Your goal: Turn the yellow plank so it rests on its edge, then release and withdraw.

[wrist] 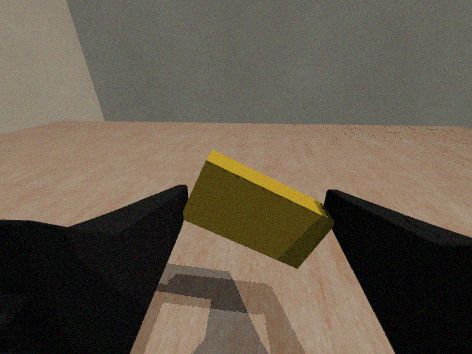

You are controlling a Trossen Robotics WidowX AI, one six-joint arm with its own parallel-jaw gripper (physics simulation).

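Note:
The yellow plank (255,212) is in the middle of the wrist view, between the two black fingers. Its left corner touches the left fingertip and its right corner touches the right fingertip. It is tilted in the view, with its right end lower than its left. A narrow bright edge faces up and a broad, darker face is turned to the camera. My gripper (256,195) is shut on the plank. Whether the plank's underside touches the table cannot be told from this view.
The wood-grained table top (125,165) stretches away to a grey wall (275,60), with a paler wall (40,65) at the left. Shadows of the arm and gripper fall on the table below the plank.

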